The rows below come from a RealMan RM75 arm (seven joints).
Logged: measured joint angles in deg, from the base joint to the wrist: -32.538 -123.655 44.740 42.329 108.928 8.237 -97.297; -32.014 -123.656 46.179 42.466 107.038 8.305 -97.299; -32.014 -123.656 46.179 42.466 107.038 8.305 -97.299; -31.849 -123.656 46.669 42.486 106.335 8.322 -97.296; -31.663 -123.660 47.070 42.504 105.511 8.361 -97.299; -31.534 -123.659 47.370 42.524 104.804 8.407 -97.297; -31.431 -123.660 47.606 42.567 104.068 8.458 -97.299; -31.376 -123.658 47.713 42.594 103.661 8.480 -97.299; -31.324 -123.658 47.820 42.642 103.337 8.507 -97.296; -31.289 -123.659 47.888 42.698 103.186 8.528 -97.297; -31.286 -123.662 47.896 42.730 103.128 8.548 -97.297; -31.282 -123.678 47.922 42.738 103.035 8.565 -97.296; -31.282 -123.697 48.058 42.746 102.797 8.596 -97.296; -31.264 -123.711 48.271 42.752 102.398 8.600 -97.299; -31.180 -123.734 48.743 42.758 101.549 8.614 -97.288; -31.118 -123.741 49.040 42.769 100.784 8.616 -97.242; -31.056 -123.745 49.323 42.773 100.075 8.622 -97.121; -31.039 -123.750 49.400 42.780 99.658 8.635 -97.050; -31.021 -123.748 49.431 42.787 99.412 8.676 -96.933; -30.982 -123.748 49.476 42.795 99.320 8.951 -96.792; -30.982 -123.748 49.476 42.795 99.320 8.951 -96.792; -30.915 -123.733 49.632 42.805 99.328 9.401 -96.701
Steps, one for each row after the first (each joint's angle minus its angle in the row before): 0.524 -0.001 1.439 0.137 -1.890 0.068 -0.002; 0.000 0.000 0.000 0.000 0.000 0.000 0.000; 0.165 0.000 0.490 0.020 -0.703 0.017 0.003; 0.186 -0.004 0.401 0.018 -0.824 0.039 -0.003; 0.129 0.001 0.300 0.020 -0.707 0.046 0.002; 0.103 -0.001 0.236 0.043 -0.736 0.051 -0.002; 0.055 0.002 0.107 0.027 -0.407 0.022 0.000; 0.052 0.000 0.107 0.048 -0.324 0.027 0.003; 0.035 -0.001 0.068 0.056 -0.151 0.021 -0.001; 0.003 -0.003 0.008 0.032 -0.058 0.020 0.000; 0.004 -0.016 0.026 0.008 -0.093 0.017 0.001; 0.000 -0.019 0.136 0.008 -0.238 0.031 0.000; 0.018 -0.014 0.213 0.006 -0.399 0.004 -0.003; 0.084 -0.023 0.472 0.006 -0.849 0.014 0.011; 0.062 -0.007 0.297 0.011 -0.765 0.002 0.046; 0.062 -0.004 0.283 0.004 -0.709 0.006 0.121; 0.017 -0.005 0.077 0.007 -0.417 0.013 0.071; 0.018 0.002 0.031 0.007 -0.246 0.041 0.117; 0.039 0.000 0.045 0.008 -0.092 0.275 0.141; 0.000 0.000 0.000 0.000 0.000 0.000 0.000; 0.067 0.015 0.156 0.010 0.008 0.450 0.091
